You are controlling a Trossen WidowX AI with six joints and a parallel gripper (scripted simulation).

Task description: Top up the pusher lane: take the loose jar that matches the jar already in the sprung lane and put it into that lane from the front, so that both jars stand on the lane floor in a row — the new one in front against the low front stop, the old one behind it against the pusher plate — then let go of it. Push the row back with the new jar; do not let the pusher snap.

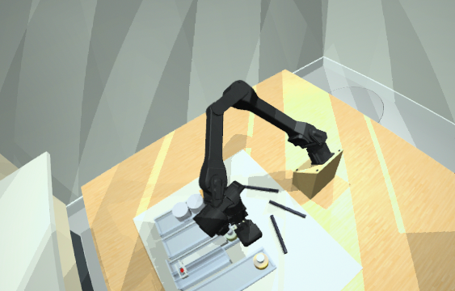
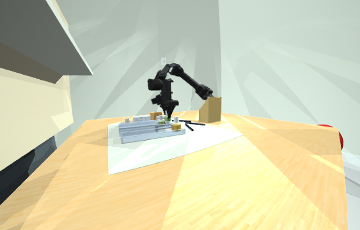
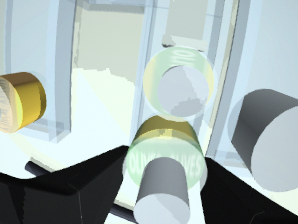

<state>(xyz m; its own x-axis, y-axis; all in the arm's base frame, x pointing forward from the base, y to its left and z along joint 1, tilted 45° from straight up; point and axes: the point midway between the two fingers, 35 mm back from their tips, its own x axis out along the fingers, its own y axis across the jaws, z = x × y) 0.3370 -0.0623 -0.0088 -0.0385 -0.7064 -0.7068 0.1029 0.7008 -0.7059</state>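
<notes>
My gripper tip is now 150 mm short of the grey lane rack, 10 mm to the right of it and 40 mm above it. Also, from my gripper tip: red-marked part 230 mm ahead, 10 mm to the left, 10 mm above; then brown block 170 mm to the right, 20 mm below.
</notes>
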